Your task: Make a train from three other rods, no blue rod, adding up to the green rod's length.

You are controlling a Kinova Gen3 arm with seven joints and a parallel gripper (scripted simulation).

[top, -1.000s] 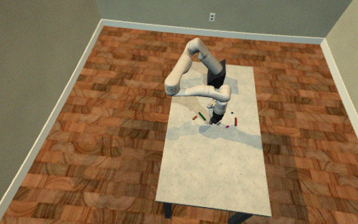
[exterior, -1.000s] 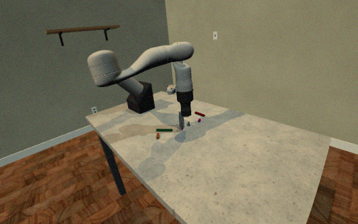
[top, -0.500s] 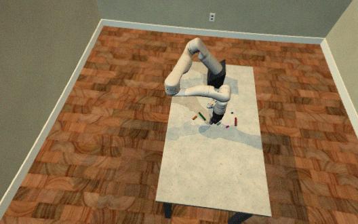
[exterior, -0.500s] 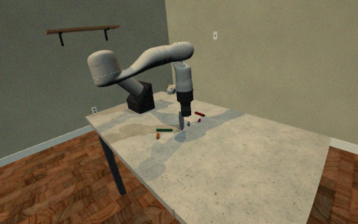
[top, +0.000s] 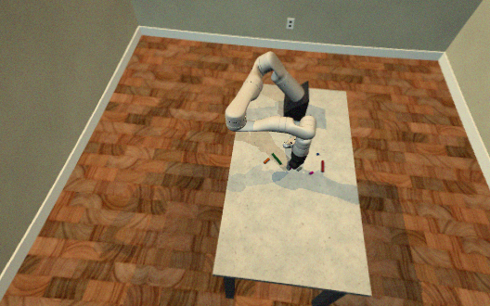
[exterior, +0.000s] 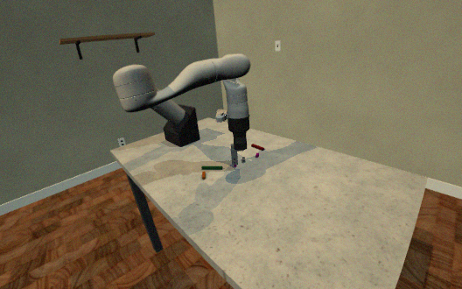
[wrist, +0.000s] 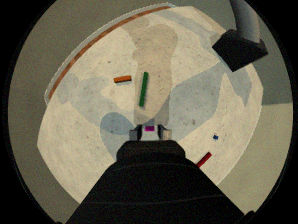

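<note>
The grey rod is 50 mm to the left of my hand and 30 mm below it. From my hand the other things lie so: red rod (170 mm to the left, 40 mm behind, 30 mm below); green rod (80 mm to the right, 50 mm behind, 30 mm below); orange rod (130 mm to the right, 30 mm below, 30 mm behind).
</note>
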